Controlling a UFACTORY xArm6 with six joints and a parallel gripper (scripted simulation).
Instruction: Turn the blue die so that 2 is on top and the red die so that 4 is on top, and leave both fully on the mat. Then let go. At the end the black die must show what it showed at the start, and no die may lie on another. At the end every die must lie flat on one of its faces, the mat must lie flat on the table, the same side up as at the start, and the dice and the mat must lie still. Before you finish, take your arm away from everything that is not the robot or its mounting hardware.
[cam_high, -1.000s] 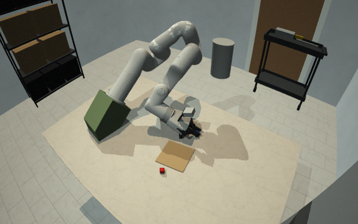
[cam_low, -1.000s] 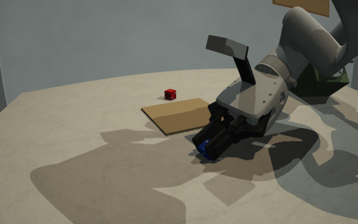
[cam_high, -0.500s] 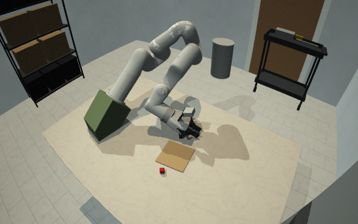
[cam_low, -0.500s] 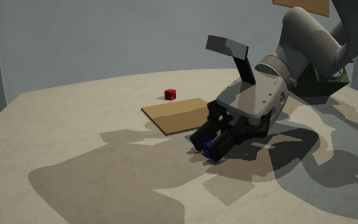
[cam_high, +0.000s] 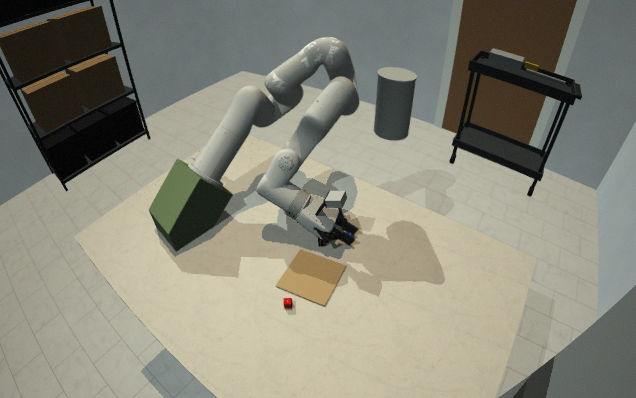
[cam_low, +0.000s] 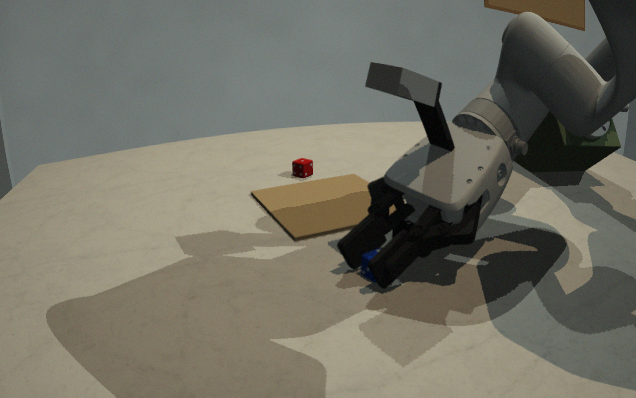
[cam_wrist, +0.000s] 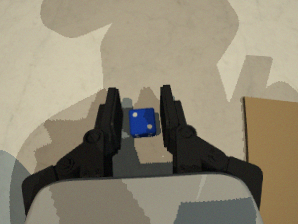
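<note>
Now: hand 1 cm above the blue die. Also, from my hand: tan mat (17 cm to the right, 2 cm below, 1 cm ahead); then red die (27 cm to the right, 3 cm ahead, 1 cm below); then black die (6 cm to the right, 4 cm behind, 1 cm below).
</note>
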